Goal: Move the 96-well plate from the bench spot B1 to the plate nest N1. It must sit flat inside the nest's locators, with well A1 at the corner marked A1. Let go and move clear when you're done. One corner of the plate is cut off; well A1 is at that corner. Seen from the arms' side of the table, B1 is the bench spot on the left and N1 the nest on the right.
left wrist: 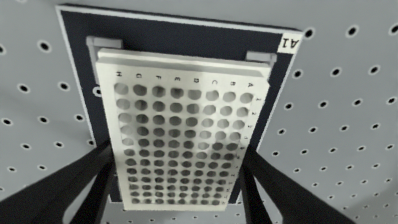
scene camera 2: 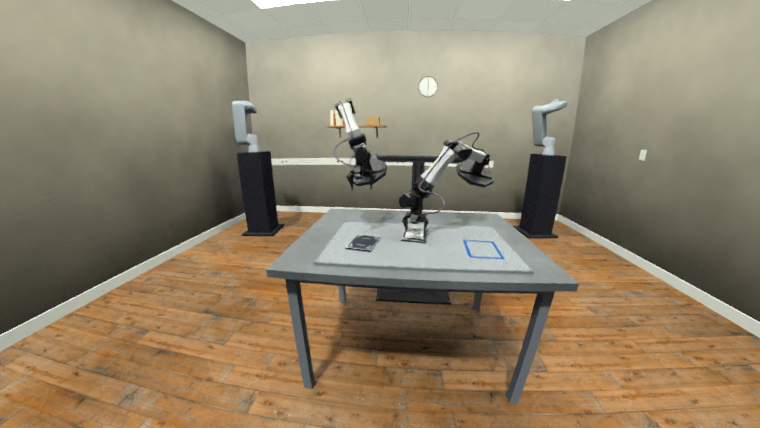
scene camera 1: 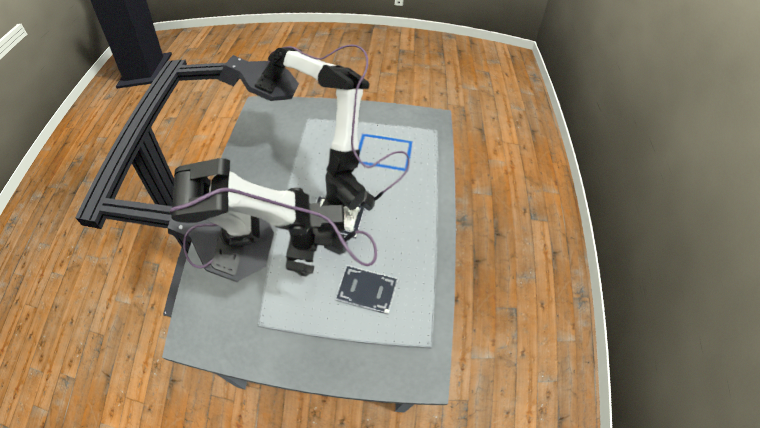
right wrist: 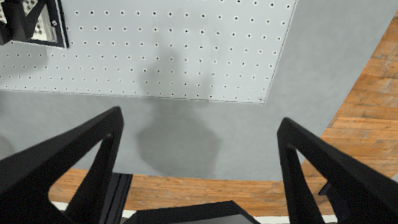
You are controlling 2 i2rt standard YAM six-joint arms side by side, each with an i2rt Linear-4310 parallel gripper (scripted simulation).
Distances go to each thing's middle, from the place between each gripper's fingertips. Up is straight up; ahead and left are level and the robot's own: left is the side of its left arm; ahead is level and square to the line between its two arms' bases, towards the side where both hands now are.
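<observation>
The dark nest (left wrist: 144, 35) is 2 cm below my left hand, and the white 96-well plate (left wrist: 179, 126) is right at my left hand.
The dark nest, if you count from my right hand, is 6 cm ahead, 28 cm to the left and 23 cm below. As for the white 96-well plate, my right hand is 6 cm short of it, 27 cm to the right of it and 22 cm above it. Going by its middle, the plate is nearer to my left hand than to my right hand, and going by its middle, the nest is nearer to my left hand than to my right hand as well.
</observation>
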